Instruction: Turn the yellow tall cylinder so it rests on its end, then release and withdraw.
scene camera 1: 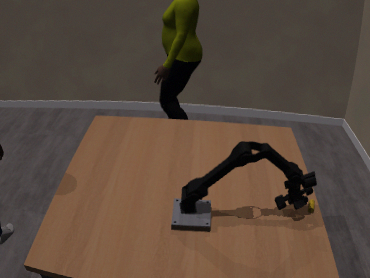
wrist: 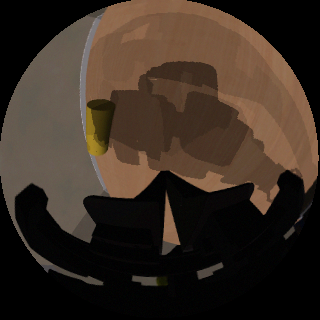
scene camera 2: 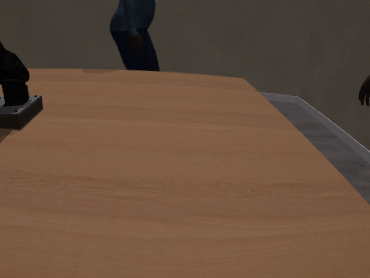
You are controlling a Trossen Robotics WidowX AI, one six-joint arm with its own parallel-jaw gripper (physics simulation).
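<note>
The yellow tall cylinder point(scene camera 1: 311, 205) point(wrist: 99, 129) appears to lie on its side on the table near its right edge in scene camera 1. In the wrist view it is at the left, close to the table edge, with one dark round end showing towards the top. My gripper point(scene camera 1: 300, 204) point(wrist: 164, 174) is shut and empty. It hangs above the table, beside the cylinder on the arm base's side, with a gap between them in the wrist view. The cylinder does not show in scene camera 2.
The wooden table point(scene camera 1: 150, 165) point(scene camera 2: 200, 175) carries the arm's grey base plate point(scene camera 1: 191, 222) point(scene camera 2: 31, 111). The table's edge runs right beside the cylinder. A person in a yellow-green top point(scene camera 1: 186, 35) stands behind the table. A person in blue point(scene camera 2: 137, 35) shows in scene camera 2.
</note>
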